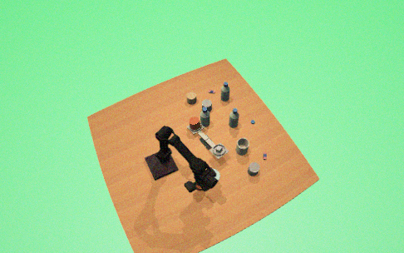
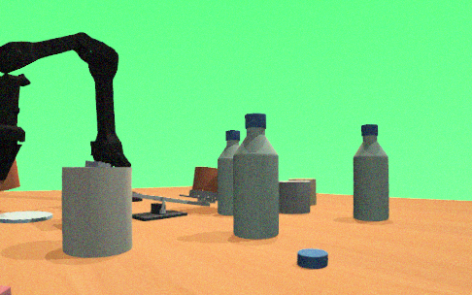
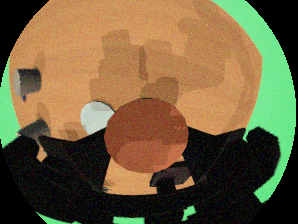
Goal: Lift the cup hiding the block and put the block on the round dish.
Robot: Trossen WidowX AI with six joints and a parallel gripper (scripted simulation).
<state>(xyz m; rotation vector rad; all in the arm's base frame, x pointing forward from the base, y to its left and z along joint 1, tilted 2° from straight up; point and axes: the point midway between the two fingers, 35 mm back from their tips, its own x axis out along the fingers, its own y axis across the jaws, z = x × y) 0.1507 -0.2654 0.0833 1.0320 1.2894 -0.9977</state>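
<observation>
The small grey block is 190 mm ahead of my gripper tip, 170 mm to the left of it and 20 mm above it. Round my gripper tip: blue cap: 510 mm ahead, 320 mm to the left, 60 mm below; grey balance: 150 mm ahead, 290 mm to the left, 30 mm below; round white dish: 90 mm ahead, 50 mm to the left, 60 mm below.
</observation>
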